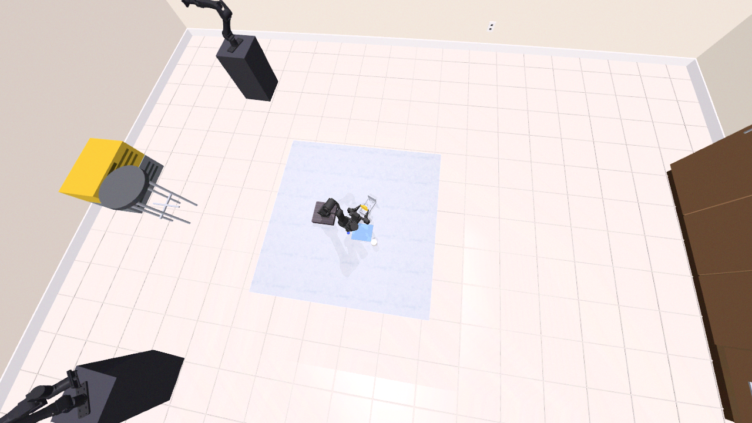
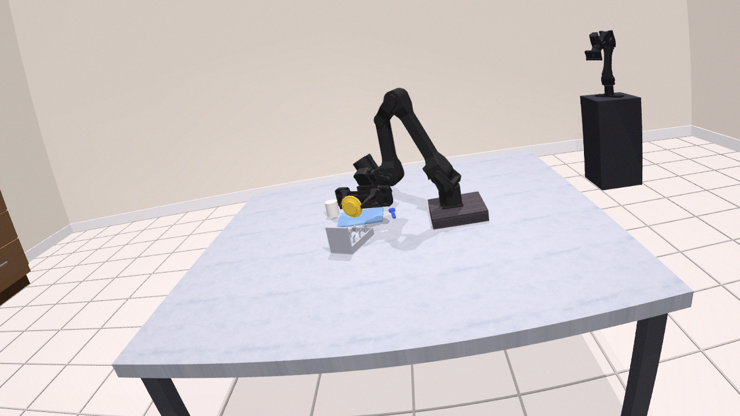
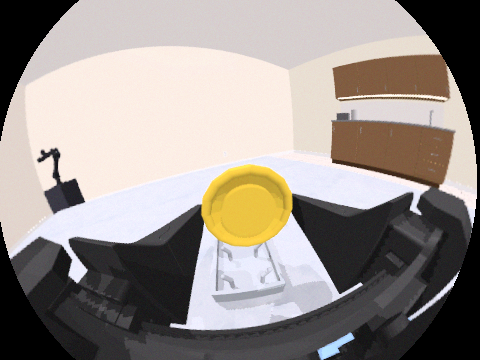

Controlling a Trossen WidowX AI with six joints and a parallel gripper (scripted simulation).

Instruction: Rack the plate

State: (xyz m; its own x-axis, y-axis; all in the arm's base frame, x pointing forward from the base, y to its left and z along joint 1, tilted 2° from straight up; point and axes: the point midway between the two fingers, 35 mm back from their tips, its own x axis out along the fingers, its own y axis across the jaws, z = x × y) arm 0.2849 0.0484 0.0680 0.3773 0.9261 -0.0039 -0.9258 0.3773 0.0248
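The grey dish rack is 80 mm below my gripper tip, 40 mm to the left of it and 10 mm ahead of it. Round my gripper tip: blue object 170 mm to the right, 100 mm below, 100 mm behind; white cup 240 mm to the right, 110 mm ahead, 70 mm below; yellow plate 10 mm to the right.
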